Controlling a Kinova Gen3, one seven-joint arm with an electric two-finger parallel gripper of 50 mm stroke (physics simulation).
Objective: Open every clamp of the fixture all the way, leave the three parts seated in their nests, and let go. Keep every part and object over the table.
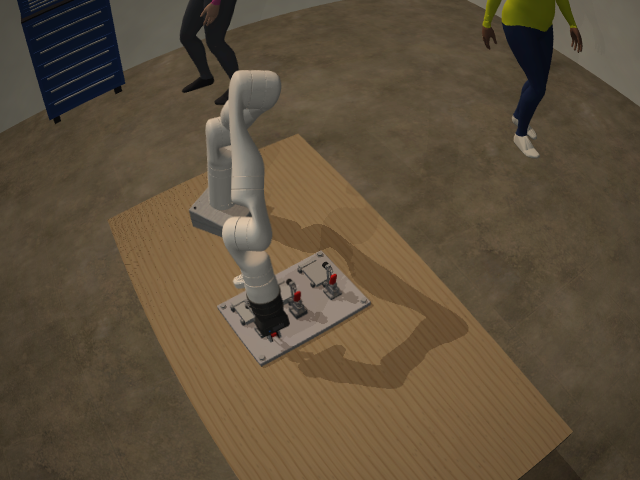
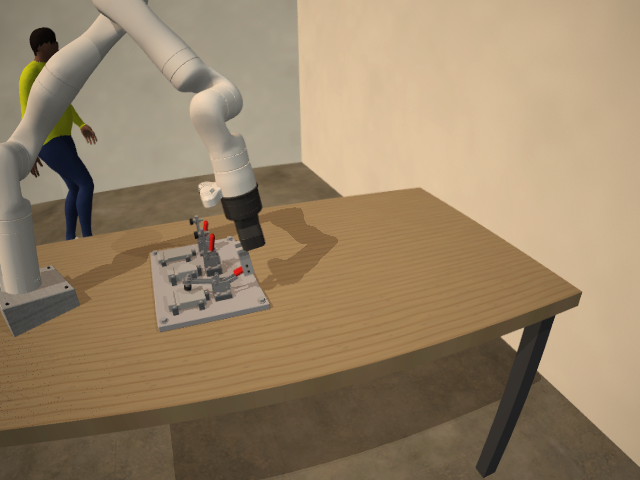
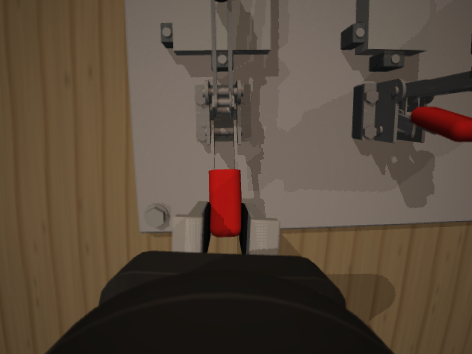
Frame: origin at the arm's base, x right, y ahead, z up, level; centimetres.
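Seen in the pictures: gripper, fingertip midpoint: (image 1: 274, 337) (image 2: 248, 271) (image 3: 225, 220); arm's base, origin of the base link: (image 1: 222, 199) (image 2: 23, 285).
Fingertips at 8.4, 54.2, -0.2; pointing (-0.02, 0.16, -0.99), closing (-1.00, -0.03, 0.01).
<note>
Pixels of each thing's top centre, then the offset from my fingertips to it, as dx, dy, dz. "spot": a spot on its surface instead. Level surfaces: height alone.
- middle clamp's red handle, middle of its top: (image 2: 212, 234) (image 1: 297, 292) -10.5, -6.4, +4.9
- far clamp's red handle, surface spot: (image 2: 205, 225) (image 1: 330, 277) spot: -20.6, -7.6, +3.1
- middle part, middle of its top: (image 2: 181, 268) (image 1: 282, 288) -9.7, -14.6, -2.0
- far part, middle of its top: (image 2: 174, 252) (image 1: 314, 270) -20.5, -16.7, -3.0
- wooden table, its level: dz -6.1
The grey fixture plate (image 1: 330, 321) (image 2: 235, 310) (image 3: 310, 207) bears three toggle clamps. My gripper (image 1: 273, 336) (image 2: 246, 264) (image 3: 225, 220) is shut on the red handle (image 2: 238, 271) (image 3: 225, 195) of the end clamp. That handle slopes outward and low, and the clamp's arm (image 2: 202, 281) (image 3: 222, 70) lies over its pale part (image 2: 190, 299) (image 3: 250, 30). The middle clamp's red handle (image 1: 297, 296) (image 2: 211, 241) (image 3: 440, 122) and the far clamp's red handle (image 1: 332, 279) (image 2: 205, 225) stand up, with their arms raised. The middle part (image 2: 183, 274) (image 3: 400, 22) and far part (image 2: 177, 256) sit in their nests.
The plate lies on the wooden table (image 1: 361, 413) (image 2: 387, 289) (image 3: 60, 150). The arm's base block (image 1: 206, 221) (image 2: 46, 302) stands behind it. The middle clamp is beside the held one. A person (image 1: 527, 62) (image 2: 67, 149) stands beyond the table.
</note>
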